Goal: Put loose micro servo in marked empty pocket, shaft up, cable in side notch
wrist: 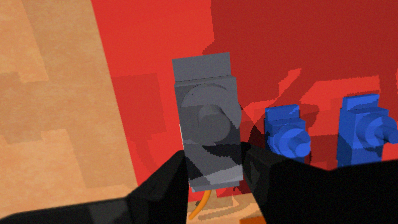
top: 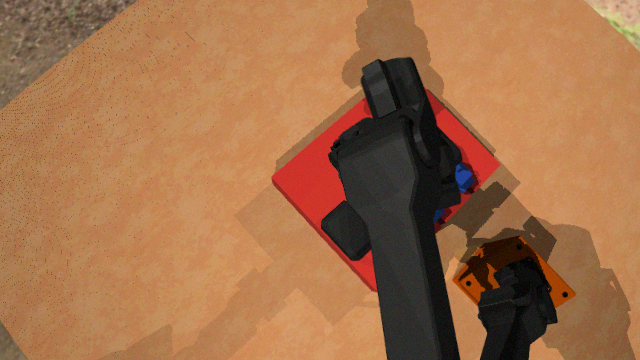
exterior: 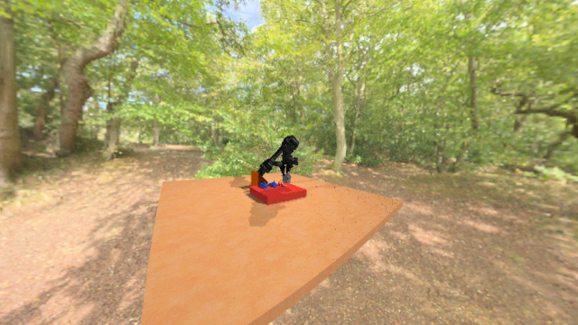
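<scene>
Right now my gripper tip is 100 mm above the red deck, 70 mm to the left of it and 70 mm short of it.
</scene>
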